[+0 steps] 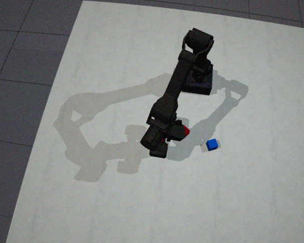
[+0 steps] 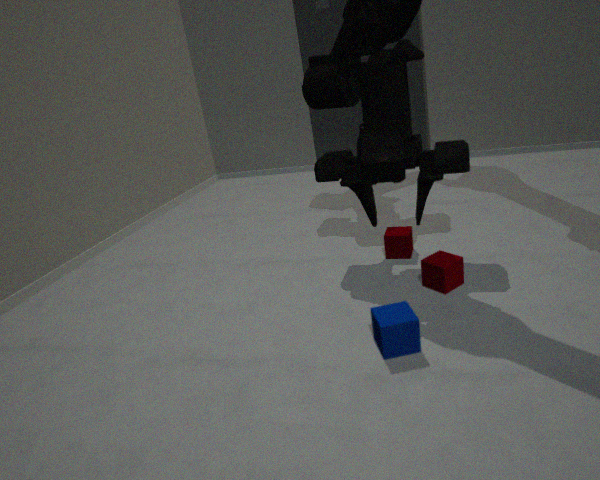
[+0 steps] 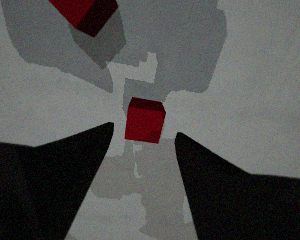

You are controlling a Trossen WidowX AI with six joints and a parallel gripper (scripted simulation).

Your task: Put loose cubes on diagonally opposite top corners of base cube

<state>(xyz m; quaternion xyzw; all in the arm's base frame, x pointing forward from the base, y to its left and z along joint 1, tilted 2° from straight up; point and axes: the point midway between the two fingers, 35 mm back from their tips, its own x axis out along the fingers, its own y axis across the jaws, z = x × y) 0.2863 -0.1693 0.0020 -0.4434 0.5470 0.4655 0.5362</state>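
My gripper tip is 20 mm above the red cube. The rest, counted from my gripper tip: blue cube 210 mm to the left, 20 mm below, 10 mm ahead.
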